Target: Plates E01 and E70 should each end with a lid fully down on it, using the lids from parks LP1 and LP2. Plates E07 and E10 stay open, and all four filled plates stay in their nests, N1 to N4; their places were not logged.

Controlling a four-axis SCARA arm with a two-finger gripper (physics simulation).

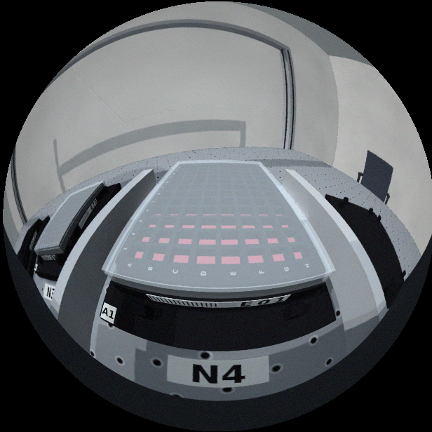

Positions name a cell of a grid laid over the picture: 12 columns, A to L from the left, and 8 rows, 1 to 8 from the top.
Labels:
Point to a lid park LP1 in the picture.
K5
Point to a clear lid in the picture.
G5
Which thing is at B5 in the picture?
A clear lid.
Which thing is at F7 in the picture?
A nest N4.

